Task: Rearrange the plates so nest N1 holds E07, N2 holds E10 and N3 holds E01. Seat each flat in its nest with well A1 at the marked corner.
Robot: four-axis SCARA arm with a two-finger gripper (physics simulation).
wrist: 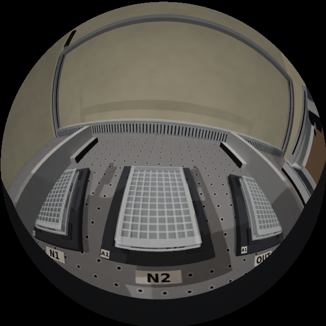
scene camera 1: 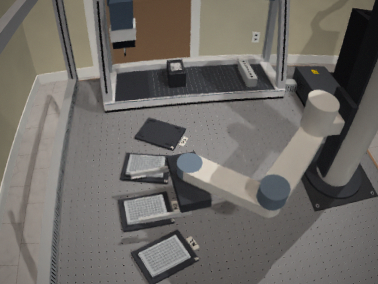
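Pixels of known places: gripper, fingertip midpoint: [scene camera 1: 134, 197]; arm's base, origin of the base link: [scene camera 1: 332, 174].
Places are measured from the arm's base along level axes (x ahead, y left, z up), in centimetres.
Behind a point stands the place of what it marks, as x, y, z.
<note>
My gripper [scene camera 1: 142, 196] @(73.0, 5.8, 10.8) [wrist: 159, 131] is open and empty, above nest N2 [scene camera 1: 121, 211] @(78.3, 5.2, 2.5) [wrist: 150, 257], its fingers wide on either side. Plate E10 [scene camera 1: 145, 207] @(70.4, 4.8, 3.2) [wrist: 157, 210] lies in N2 and looks flat; its front label is too steep to read. Plate E07 [scene camera 1: 164, 255] @(66.4, 22.6, 3.8) [wrist: 56, 202] lies in nest N1 [scene camera 1: 179, 236] @(61.9, 17.1, 3.9) [wrist: 79, 220]. Another plate [scene camera 1: 144, 162] @(69.4, -13.4, 3.7) [wrist: 260, 205] lies in the OUT nest [scene camera 1: 123, 171] @(77.1, -11.2, 2.5) [wrist: 241, 220]; its label is unreadable. Nest N3 [scene camera 1: 160, 133] @(62.5, -28.1, 2.4) is empty. The plates' own A1 corners cannot be made out.
In the scene view, one finger crosses the OUT plate's near side. The gantry frame [scene camera 1: 195, 101] @(46.3, -44.9, 2.9) stands behind N3, with a black box [scene camera 1: 176, 75] @(53.5, -51.5, 12.5) and a pale strip [scene camera 1: 247, 73] @(21.8, -52.6, 10.7) on its deck. A dark grey case [scene camera 1: 317, 82] @(-9.0, -41.5, 12.8) stands near the arm's column.
</note>
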